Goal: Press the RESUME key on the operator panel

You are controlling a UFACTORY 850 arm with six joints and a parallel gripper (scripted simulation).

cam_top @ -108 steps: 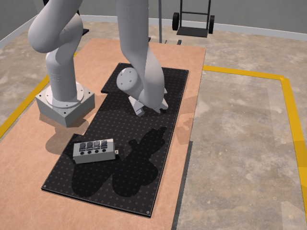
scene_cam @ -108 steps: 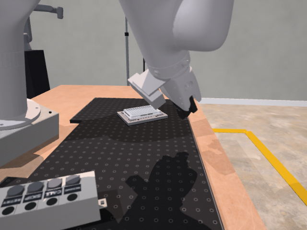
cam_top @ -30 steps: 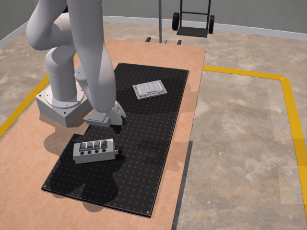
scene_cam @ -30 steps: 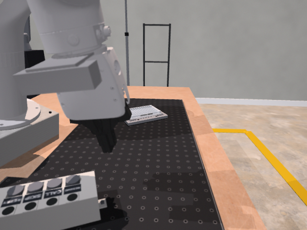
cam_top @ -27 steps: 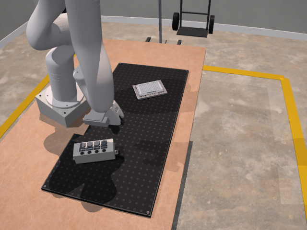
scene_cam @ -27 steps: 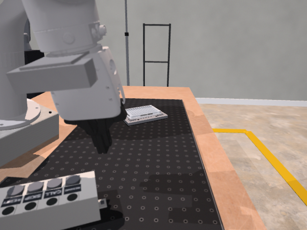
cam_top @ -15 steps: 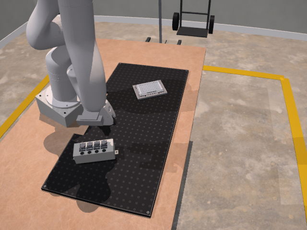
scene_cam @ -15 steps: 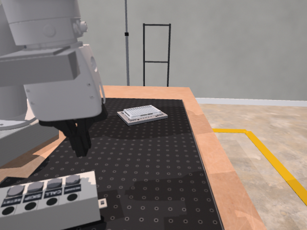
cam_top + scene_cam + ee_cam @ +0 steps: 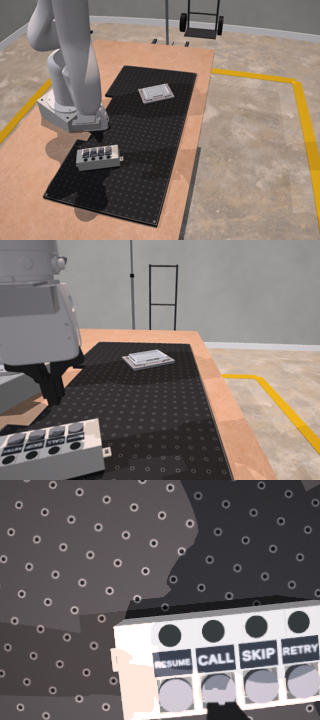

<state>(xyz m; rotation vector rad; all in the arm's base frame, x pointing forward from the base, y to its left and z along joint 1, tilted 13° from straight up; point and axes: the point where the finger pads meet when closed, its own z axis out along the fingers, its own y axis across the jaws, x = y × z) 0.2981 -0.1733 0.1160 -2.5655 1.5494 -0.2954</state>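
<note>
My gripper is now 90 mm above the grey operator panel, 20 mm past it and 10 mm to the left of it. The rest, counted from my hand: white well plate (460 mm to the left, 110 mm below, 20 mm ahead).
</note>
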